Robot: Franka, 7 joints.
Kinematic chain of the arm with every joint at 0, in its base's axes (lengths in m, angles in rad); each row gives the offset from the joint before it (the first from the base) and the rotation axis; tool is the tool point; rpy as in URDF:
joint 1: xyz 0 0 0.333 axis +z
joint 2: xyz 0 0 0 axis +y
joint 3: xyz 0 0 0.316 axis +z
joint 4: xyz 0.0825 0 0 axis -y
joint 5: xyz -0.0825 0 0.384 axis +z
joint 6: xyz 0 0 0 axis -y
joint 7: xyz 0.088 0 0 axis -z
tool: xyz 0 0 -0.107 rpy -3.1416 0 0
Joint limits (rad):
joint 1: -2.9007..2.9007
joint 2: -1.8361..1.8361
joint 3: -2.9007..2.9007
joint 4: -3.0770..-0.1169
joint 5: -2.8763..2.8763
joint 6: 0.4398..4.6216
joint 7: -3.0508..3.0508
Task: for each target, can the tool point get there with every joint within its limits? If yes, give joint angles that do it. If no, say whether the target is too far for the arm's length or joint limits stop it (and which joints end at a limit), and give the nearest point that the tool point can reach.
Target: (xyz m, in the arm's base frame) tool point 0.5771 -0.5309 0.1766
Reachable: yes | joints -0.8116 1.0637 0.0164 -1.1885 2.0989 2.0701 1.6366
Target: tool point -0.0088 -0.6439 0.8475
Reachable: yes | joints -2.0468 0.4131 0.8289 -0.8590 1.9291 2.7895 -1.7015
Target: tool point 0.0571 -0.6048 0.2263
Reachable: yes | joints -1.9617 0.7431 0.7734 -1.8065 -1.5110 1.3383 -2.5651
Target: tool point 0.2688 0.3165 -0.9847
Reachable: no: too far | nearest point 0.2224 0.2619 -0.3573 | short by 0.631 m
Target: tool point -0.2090 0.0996 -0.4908
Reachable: no: joint limits stop it (at a limit: joint 2) | nearest point -0.2183 0.1040 -0.3591 | short by 0.132 m
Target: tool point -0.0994 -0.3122 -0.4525
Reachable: no: joint limits stop it (at a limit: joint 2) | nearest point -0.0974 -0.3059 -0.3594 | short by 0.093 m
